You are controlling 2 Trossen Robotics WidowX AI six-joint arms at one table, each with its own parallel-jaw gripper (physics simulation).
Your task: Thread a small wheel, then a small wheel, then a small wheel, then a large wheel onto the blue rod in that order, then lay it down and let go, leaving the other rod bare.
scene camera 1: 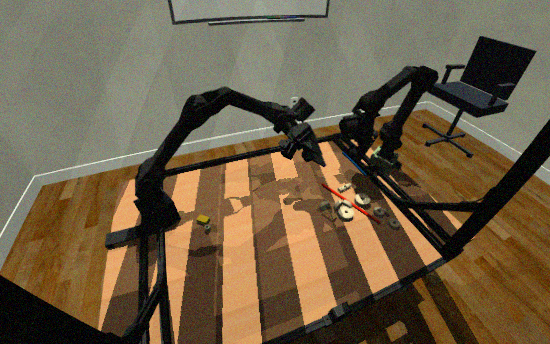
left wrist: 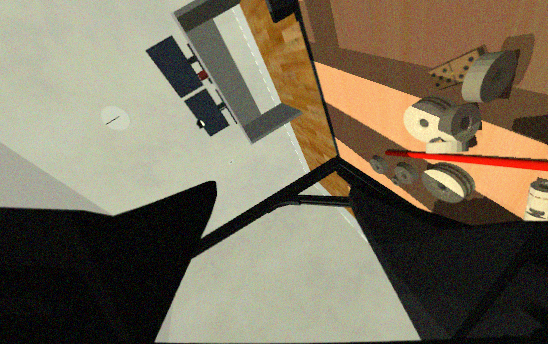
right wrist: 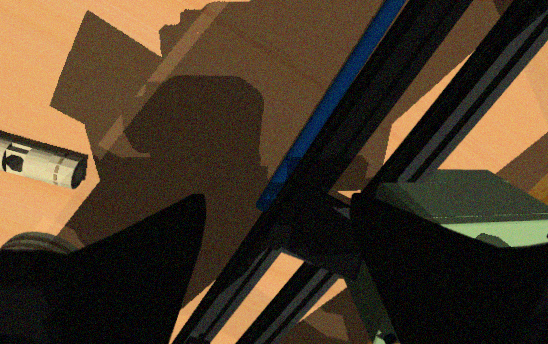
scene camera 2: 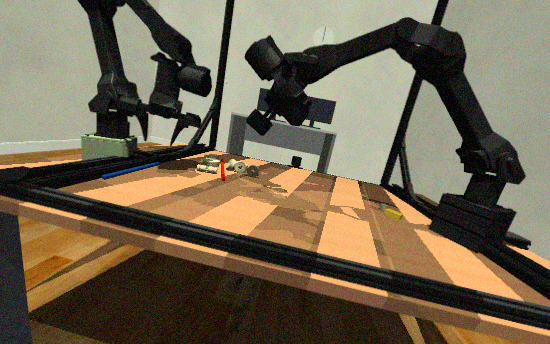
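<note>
The blue rod lies bare along the inner side of a black frame rail. The red rod lies bare among the wheels. Large pale wheels lie on either side of it. Two small grey wheels lie near its end. My right gripper is partly open and empty, above the blue rod's end. My left gripper is open and empty, high above the table. Fingertip height over the rod is hard to tell.
A white cylinder lies near the red rod. A green box stands beyond the rail. A perforated plate lies beside a thick grey disc. A yellow block lies near the left arm's base with a small grey piece.
</note>
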